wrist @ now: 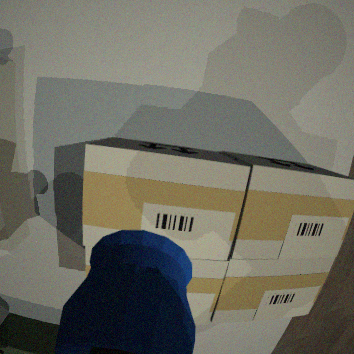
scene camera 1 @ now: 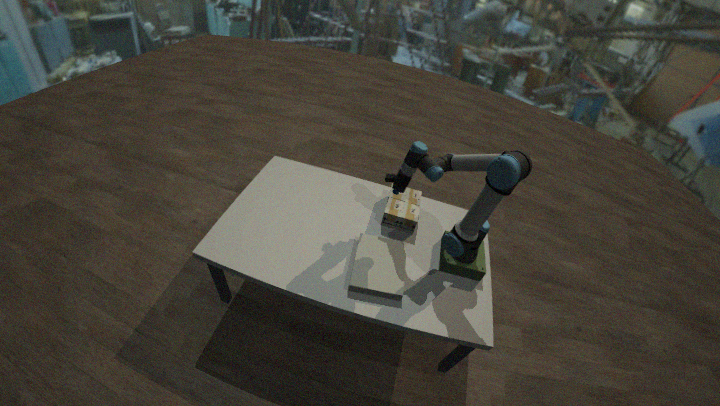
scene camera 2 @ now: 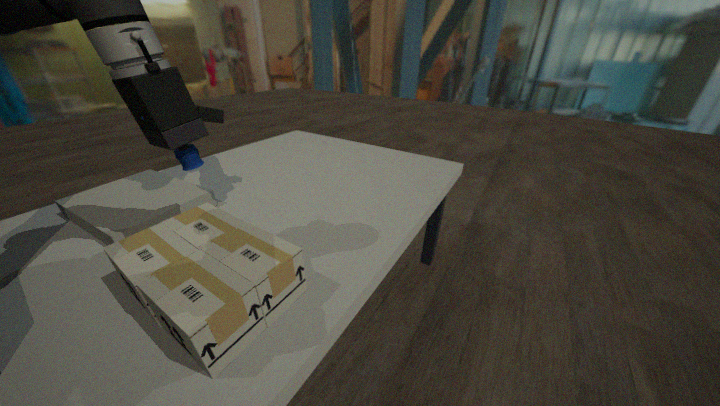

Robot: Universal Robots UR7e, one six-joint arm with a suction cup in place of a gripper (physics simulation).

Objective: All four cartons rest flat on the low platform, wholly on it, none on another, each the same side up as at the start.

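Places are measured from the arm's base along level axes (x right, y back, z down), in millimetres.
Pixels of known places: hand, its tool point: (wrist: 139,271) (scene camera 1: 395,192) (scene camera 2: 193,165).
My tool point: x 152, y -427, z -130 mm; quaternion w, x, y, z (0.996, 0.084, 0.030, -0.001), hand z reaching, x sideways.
Observation:
Ahead of a thing's pixels: the offset from my tool point to its top centre. Level surfaces: height alone.
Four white cartons with tan tape stand as a tight two-by-two block on the table, beside the platform. Their barcoded tops face up: one carton (scene camera 1: 397,206) (scene camera 2: 191,294), a second carton {dy +111, dx +13, dz +105 mm} (scene camera 1: 412,210) (scene camera 2: 144,255), a third carton {dy +15, dx +149, dz +105 mm} (scene camera 2: 249,255) and a fourth carton {dy +19, dx +11, dz +105 mm} (scene camera 2: 201,228). In the wrist view, carton tops fill the middle and the cup hides part of the block. Up arrows show on their sides in scene camera 2. The low pale platform {dy +28, dx -348, dz +153 mm} (scene camera 1: 373,254) (scene camera 2: 128,193) bears no carton. My gripper (scene camera 1: 395,191) (scene camera 2: 192,165) (wrist: 141,245), a blue suction cup, is open, tilted and apart above the block.
The white table {dz +201 mm} (scene camera 1: 282,211) (scene camera 2: 352,171) carries everything. The green arm base (scene camera 1: 462,267) stands at its right in scene camera 1, right of the platform. The block stands near a table edge. Arm shadows fall across the platform and table.

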